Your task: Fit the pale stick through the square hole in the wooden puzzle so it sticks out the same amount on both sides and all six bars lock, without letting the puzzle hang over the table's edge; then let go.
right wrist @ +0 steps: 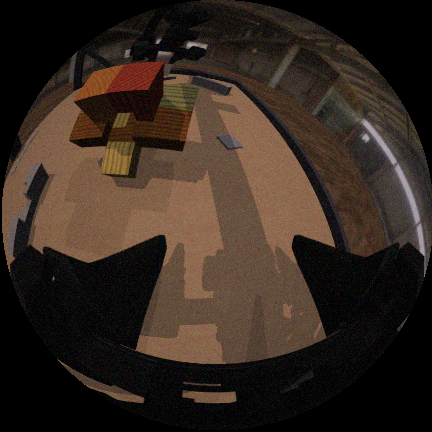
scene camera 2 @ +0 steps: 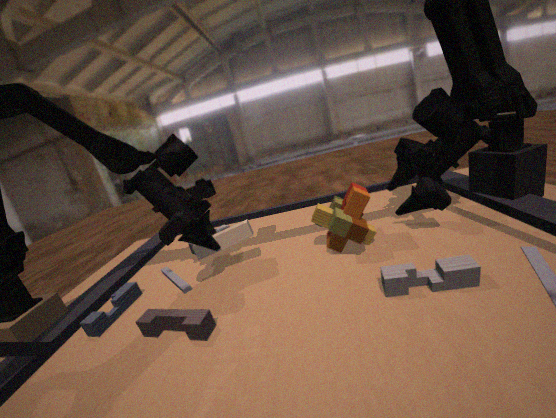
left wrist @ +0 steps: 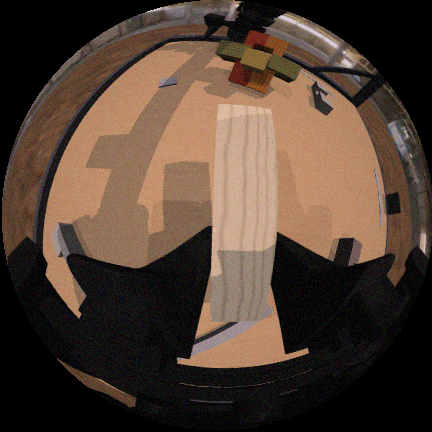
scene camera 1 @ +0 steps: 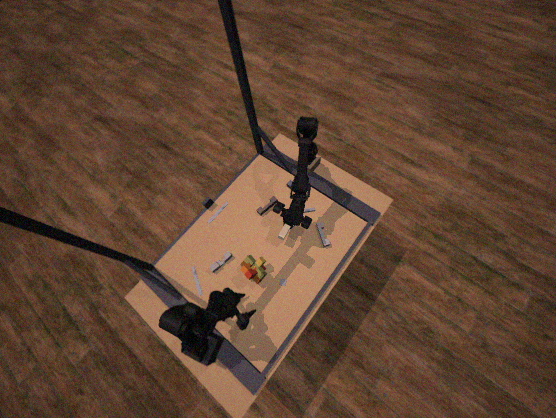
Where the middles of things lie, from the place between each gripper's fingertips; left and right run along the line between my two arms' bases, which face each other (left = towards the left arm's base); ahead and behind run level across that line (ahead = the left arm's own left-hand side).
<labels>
The black arm base (scene camera 2: 510,175) is 80 mm behind my right hand, 240 mm to the right of it and 20 mm above it. Round my right hand: pale stick (scene camera 2: 241,231): 10 mm behind, 380 mm to the left, 30 mm above.
The pale stick lies 10 mm to the right of my left hand and 10 mm above it. Also, from my left hand: black arm base: 620 mm to the right, 70 mm behind.
</labels>
